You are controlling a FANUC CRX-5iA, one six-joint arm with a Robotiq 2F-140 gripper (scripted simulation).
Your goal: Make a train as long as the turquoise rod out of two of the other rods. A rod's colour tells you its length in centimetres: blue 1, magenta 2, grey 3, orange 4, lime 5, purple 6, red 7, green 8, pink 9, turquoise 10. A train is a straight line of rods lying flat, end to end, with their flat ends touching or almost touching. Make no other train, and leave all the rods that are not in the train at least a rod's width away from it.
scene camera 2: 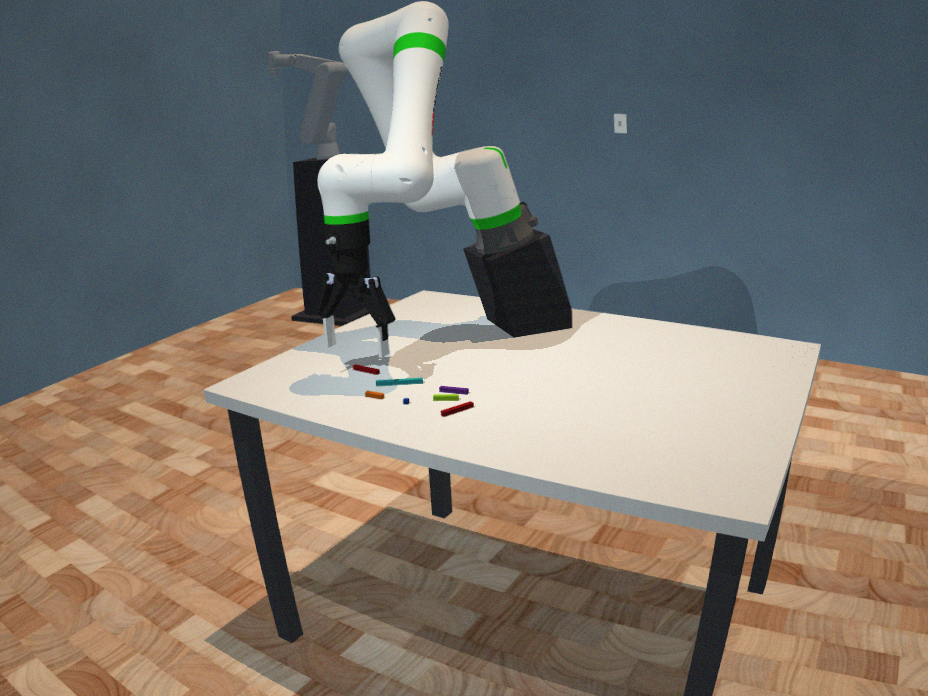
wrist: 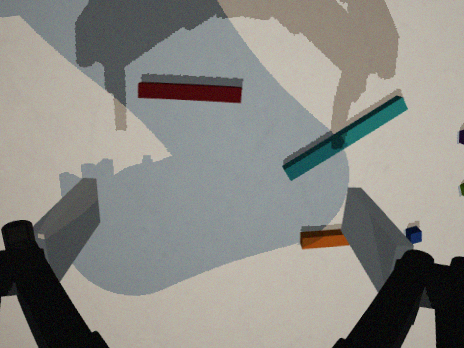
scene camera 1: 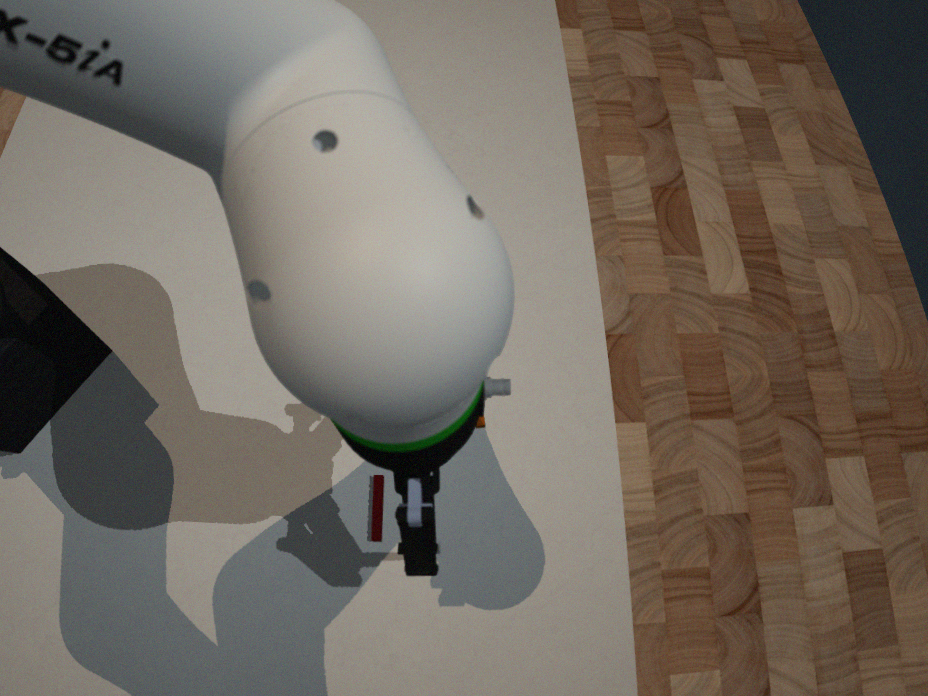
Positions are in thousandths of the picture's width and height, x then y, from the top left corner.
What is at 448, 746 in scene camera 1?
My gripper.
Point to an orange rod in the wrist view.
702, 685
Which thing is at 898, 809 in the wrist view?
My gripper.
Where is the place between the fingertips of my gripper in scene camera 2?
384, 504
